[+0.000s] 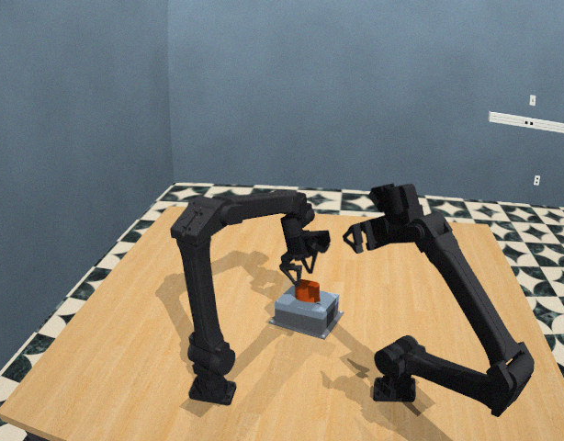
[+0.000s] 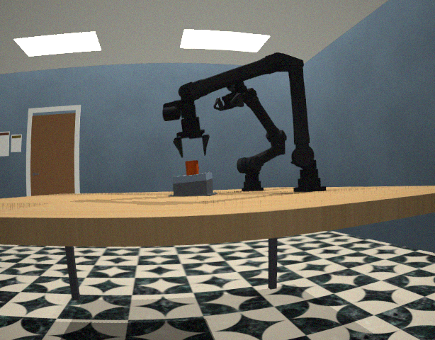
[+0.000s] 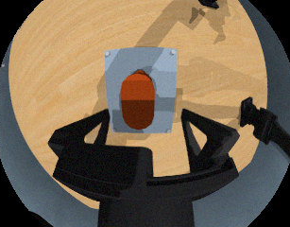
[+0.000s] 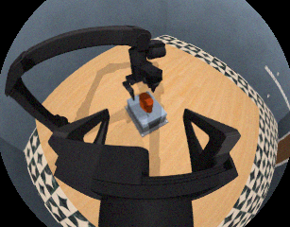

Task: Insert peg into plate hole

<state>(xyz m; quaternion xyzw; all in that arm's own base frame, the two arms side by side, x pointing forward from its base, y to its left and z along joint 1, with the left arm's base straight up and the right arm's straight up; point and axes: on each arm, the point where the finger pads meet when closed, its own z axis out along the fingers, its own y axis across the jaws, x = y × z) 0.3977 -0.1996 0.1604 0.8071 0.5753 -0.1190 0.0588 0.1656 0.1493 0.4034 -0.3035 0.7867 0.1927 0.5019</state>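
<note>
Now: left hand 1 cm to the left of the orange peg and 6 cm above it. From my left hand the other things lie so: grey-blue plate: 1 cm to the right, 10 cm below.
</note>
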